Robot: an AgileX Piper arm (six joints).
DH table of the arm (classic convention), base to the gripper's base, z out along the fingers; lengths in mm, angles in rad. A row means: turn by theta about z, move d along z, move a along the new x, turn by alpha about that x. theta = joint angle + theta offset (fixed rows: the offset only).
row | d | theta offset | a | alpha
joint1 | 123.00 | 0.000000 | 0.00 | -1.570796
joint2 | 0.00 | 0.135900 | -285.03 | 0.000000
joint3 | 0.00 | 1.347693 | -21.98 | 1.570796
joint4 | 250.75 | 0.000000 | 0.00 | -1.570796
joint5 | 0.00 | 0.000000 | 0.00 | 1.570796
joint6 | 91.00 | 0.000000 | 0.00 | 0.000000
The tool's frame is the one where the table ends.
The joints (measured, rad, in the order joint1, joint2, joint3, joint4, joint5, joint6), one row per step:
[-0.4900 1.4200 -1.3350 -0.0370 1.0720 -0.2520]
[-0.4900 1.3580 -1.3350 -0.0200 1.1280 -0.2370]
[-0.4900 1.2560 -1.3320 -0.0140 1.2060 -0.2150]
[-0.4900 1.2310 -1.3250 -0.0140 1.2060 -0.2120]
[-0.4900 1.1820 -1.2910 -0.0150 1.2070 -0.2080]
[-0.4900 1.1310 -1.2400 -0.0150 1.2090 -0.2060]
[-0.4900 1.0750 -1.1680 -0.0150 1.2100 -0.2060]
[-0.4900 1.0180 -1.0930 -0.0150 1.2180 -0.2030]
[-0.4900 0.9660 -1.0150 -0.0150 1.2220 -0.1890]
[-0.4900 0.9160 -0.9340 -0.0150 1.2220 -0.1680]
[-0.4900 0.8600 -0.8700 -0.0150 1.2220 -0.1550]
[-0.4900 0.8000 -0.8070 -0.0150 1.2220 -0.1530]
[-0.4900 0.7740 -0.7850 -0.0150 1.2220 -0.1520]
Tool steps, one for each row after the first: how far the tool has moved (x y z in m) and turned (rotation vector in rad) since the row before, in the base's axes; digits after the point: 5 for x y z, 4 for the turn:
[-0.01619 0.01012 0.01490 0.0184 -0.0171 -0.0142]
[-0.02814 0.01553 0.02164 0.0049 -0.0268 -0.0198]
[-0.00596 0.00318 0.00386 -0.0071 -0.0166 -0.0026]
[-0.01199 0.00630 0.00114 -0.0056 -0.0129 -0.0036]
[-0.01247 0.00665 -0.00409 0.0019 0.0012 -0.0017]
[-0.01351 0.00721 -0.00988 0.0080 0.0150 0.0000]
[-0.01405 0.00749 -0.01172 0.0136 0.0222 -0.0027]
[-0.01258 0.00671 -0.01402 0.0200 0.0231 -0.0123]
[-0.01187 0.00633 -0.01567 0.0228 0.0226 -0.0187]
[-0.01227 0.00655 -0.01059 0.0087 0.0042 -0.0117]
[-0.01251 0.00667 -0.01058 0.0022 0.0022 -0.0018]
[-0.00509 0.00271 -0.00333 -0.0015 -0.0037 -0.0009]

